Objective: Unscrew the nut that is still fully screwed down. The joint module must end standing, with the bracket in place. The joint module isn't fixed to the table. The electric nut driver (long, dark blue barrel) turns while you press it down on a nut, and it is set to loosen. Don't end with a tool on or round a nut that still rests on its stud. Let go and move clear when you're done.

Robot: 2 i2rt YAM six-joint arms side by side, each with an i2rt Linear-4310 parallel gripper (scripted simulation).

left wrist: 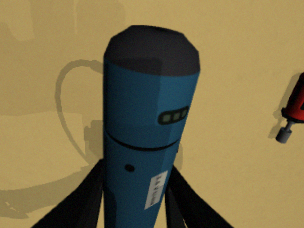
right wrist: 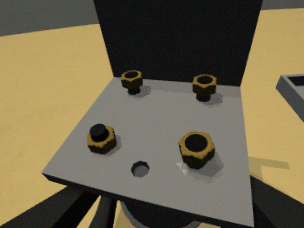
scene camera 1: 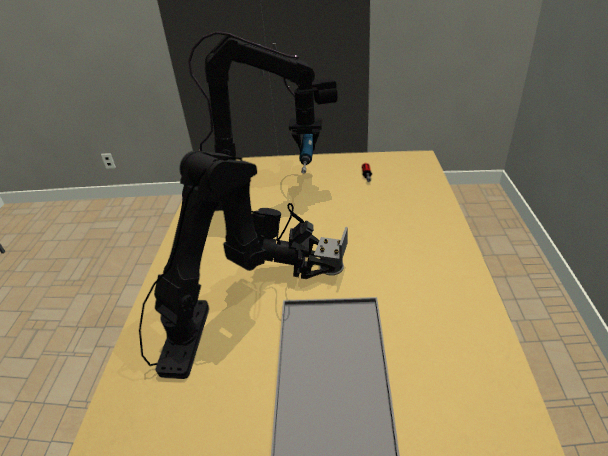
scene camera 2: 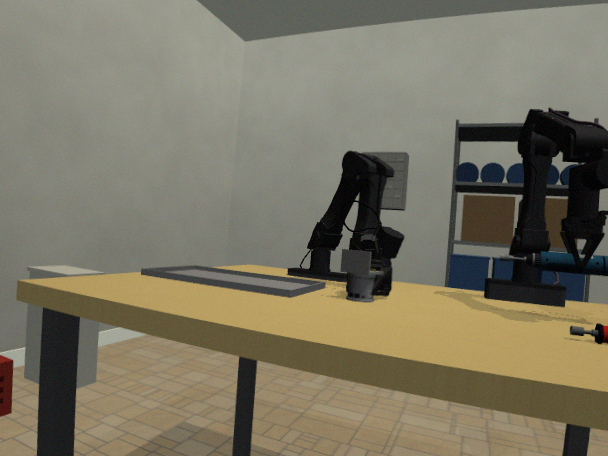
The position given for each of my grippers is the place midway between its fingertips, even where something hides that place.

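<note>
An electric nut driver (left wrist: 150, 73) is visible; in the right wrist view the driver is out of frame. My right gripper (scene camera 1: 334, 260) is visible, also in the right wrist view (right wrist: 163, 159). My left gripper (scene camera 2: 578, 267) appears as well in scene camera 1 (scene camera 1: 307, 150) and in the left wrist view (left wrist: 136, 167).
</note>
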